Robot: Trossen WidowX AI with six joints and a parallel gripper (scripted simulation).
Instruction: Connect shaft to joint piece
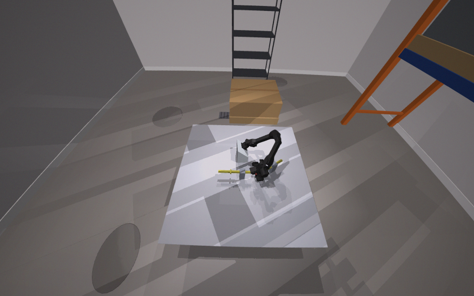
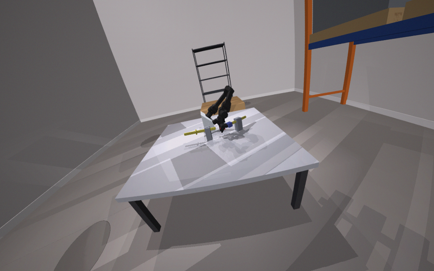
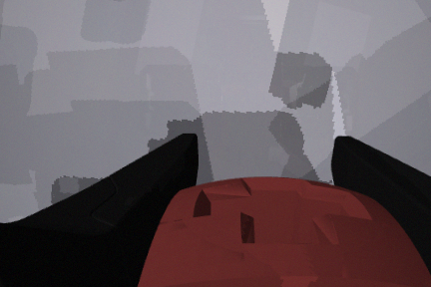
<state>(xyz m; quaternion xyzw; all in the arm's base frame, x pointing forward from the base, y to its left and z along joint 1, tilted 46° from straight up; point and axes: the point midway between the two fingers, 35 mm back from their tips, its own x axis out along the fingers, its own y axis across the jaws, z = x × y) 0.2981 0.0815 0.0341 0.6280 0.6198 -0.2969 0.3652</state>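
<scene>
Now: the red joint piece 2 cm to the left of my gripper tip and 4 cm above it.
</scene>
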